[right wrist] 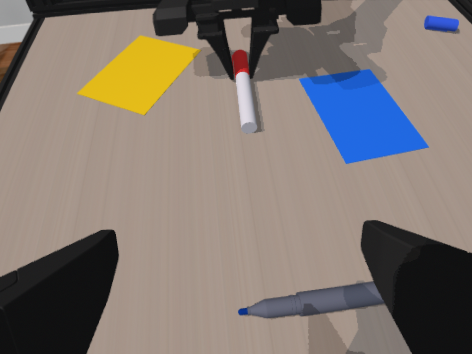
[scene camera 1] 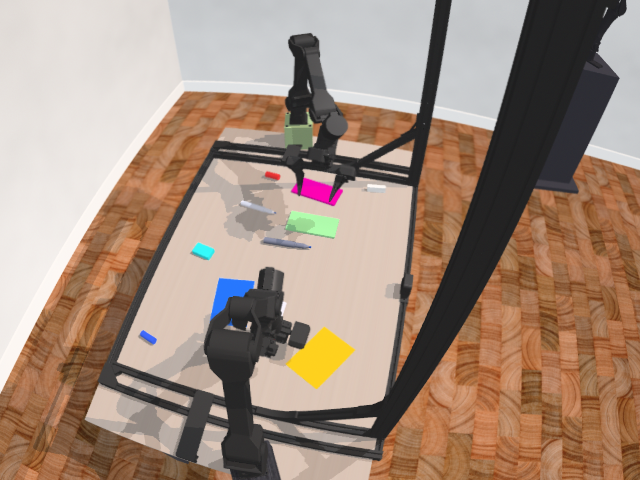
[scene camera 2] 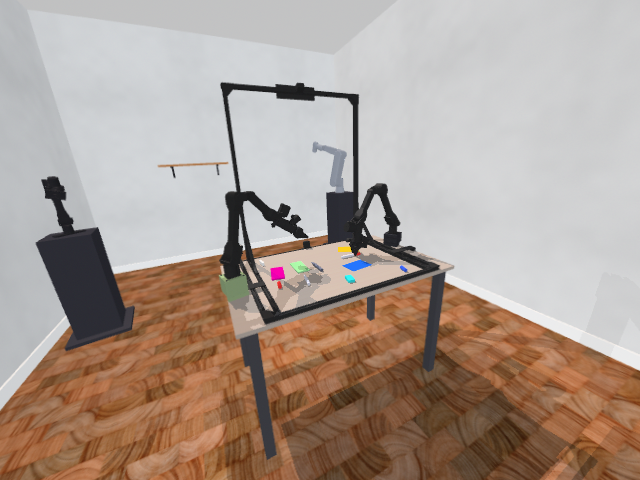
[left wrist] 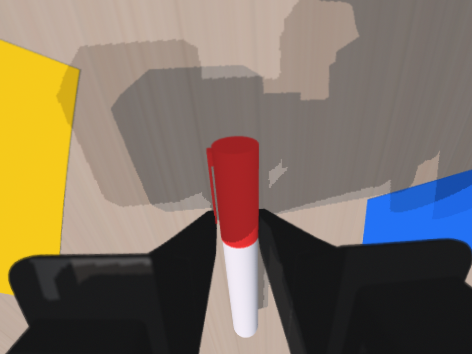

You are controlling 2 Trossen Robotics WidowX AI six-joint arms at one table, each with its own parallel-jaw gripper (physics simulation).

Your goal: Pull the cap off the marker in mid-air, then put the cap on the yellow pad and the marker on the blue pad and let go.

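Places are measured from the left arm's base along level axes (x back, y right, z up), in millimetres.
Pixels of known places: left gripper, between the fingertips: (right wrist: pixel 241 78) (scene camera 2: pixel 354 255) (left wrist: pixel 236 218); right gripper, between the fingertips: (right wrist: pixel 240 239) (scene camera 1: pixel 314 198) (scene camera 2: pixel 306 235); left arm's base, origin of its link: (scene camera 1: pixel 251 463) (scene camera 2: pixel 392 232); right arm's base, origin of its link: (scene camera 1: pixel 298 119) (scene camera 2: pixel 232 275).
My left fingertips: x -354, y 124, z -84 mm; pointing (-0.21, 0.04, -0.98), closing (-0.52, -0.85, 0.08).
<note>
Ahead of a thing's pixels: the offset from my left fingertips to its top centre.
The white marker @(dy +13, dx -25, dz +14 mm) (scene camera 1: pixel 283 308) (left wrist: pixel 243 290) (right wrist: pixel 246 102) lies on the table with its red cap @(dy -9, dx +16, dz +15 mm) (left wrist: pixel 235 185) (right wrist: pixel 240 60) fitted. My left gripper (scene camera 2: pixel 355 253) (right wrist: pixel 241 78) is shut on the cap near its joint with the white barrel, a finger against each side. The arm hides most of the marker in scene camera 1. My right gripper (scene camera 1: pixel 315 196) (right wrist: pixel 240 239) is open and empty, raised above the table at the far end. The yellow pad @(dy +101, dx +93, dz -3 mm) (scene camera 1: pixel 320 356) (left wrist: pixel 30 150) (right wrist: pixel 137 75) and the blue pad @(dy -91, dx -125, dz -3 mm) (scene camera 1: pixel 232 289) (left wrist: pixel 425 220) (right wrist: pixel 362 115) lie either side of the marker.
A grey marker with a blue tip @(dy +101, dx -278, dz +15 mm) (scene camera 1: pixel 286 243) (right wrist: pixel 330 300) and a paler pen @(dy +43, dx -442, dz +13 mm) (scene camera 1: pixel 257 207) lie on the table. Green @(dy +191, dx -335, dz +4 mm) (scene camera 1: pixel 320 225) and magenta @(dy +240, dx -469, dz +4 mm) (scene camera 1: pixel 315 190) pads, a cyan block @(dy -152, dx -315, dz +11 mm) (scene camera 1: pixel 203 251), a blue cap @(dy -348, dx -55, dz +17 mm) (scene camera 1: pixel 147 337) and a red cap @(dy +113, dx -572, dz +17 mm) (scene camera 1: pixel 272 175) also lie there.
</note>
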